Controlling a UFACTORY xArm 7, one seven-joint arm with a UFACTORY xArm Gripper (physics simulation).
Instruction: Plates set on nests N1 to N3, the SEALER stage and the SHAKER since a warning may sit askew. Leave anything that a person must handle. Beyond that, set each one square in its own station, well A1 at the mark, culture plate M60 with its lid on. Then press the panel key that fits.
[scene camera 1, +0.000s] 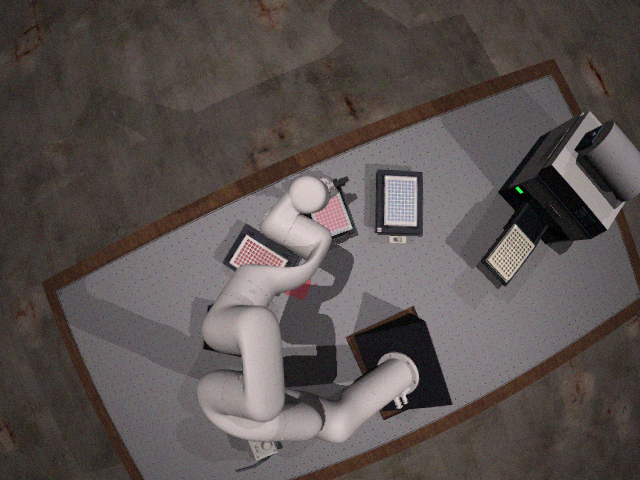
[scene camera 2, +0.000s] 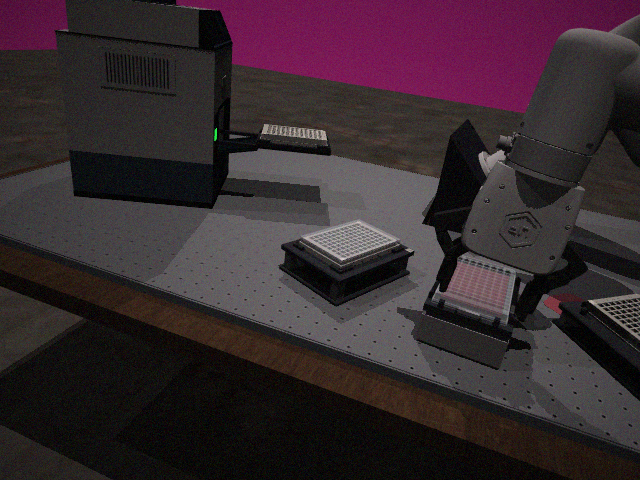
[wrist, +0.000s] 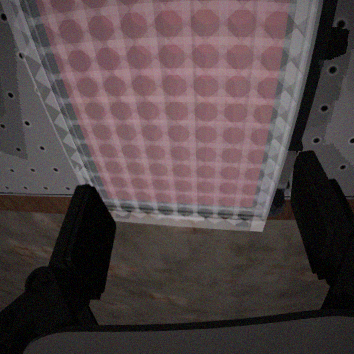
Observation:
In view: the gripper (scene camera 2: 479, 301) and a black sealer instrument (scene camera 2: 193, 125).
The gripper also shows in the wrist view (wrist: 194, 191). The black sealer instrument is seen too in scene camera 1 (scene camera 1: 538, 214).

